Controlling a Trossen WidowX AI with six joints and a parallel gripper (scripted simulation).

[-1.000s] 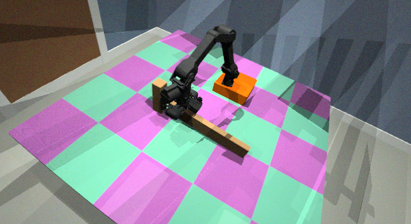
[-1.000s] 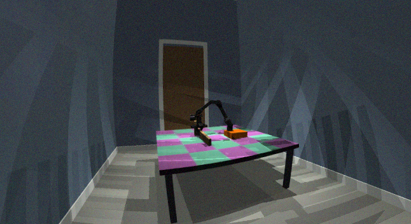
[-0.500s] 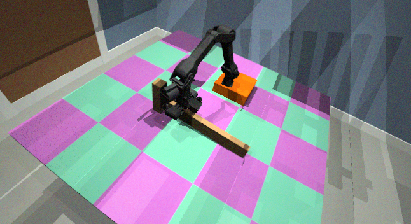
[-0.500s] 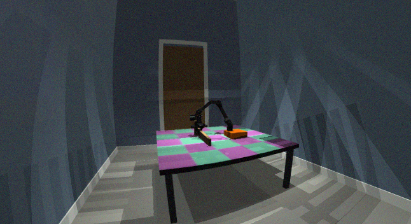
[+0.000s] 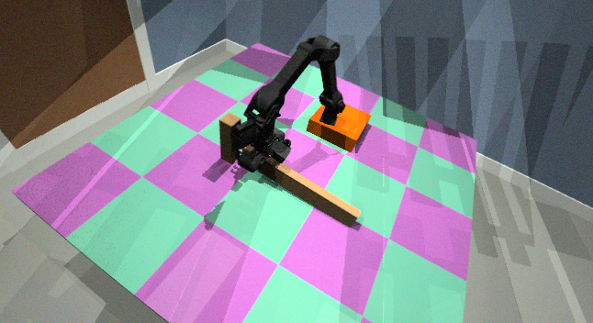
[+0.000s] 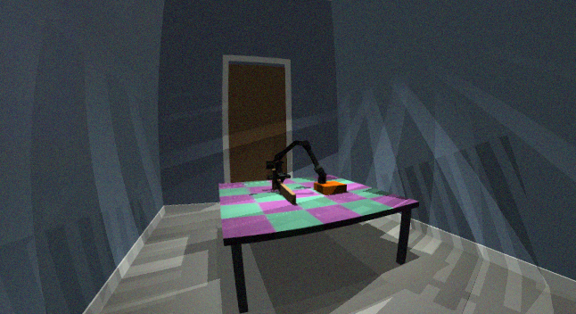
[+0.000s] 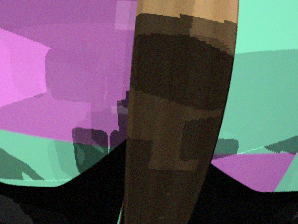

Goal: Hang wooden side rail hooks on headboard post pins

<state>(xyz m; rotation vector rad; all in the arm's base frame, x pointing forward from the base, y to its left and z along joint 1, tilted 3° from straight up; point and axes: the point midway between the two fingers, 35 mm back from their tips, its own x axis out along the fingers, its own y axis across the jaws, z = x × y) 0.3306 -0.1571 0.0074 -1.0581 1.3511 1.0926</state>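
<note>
My gripper tip is 2 cm past the wooden headboard post, 12 cm to the left of it and 4 cm below it.
</note>
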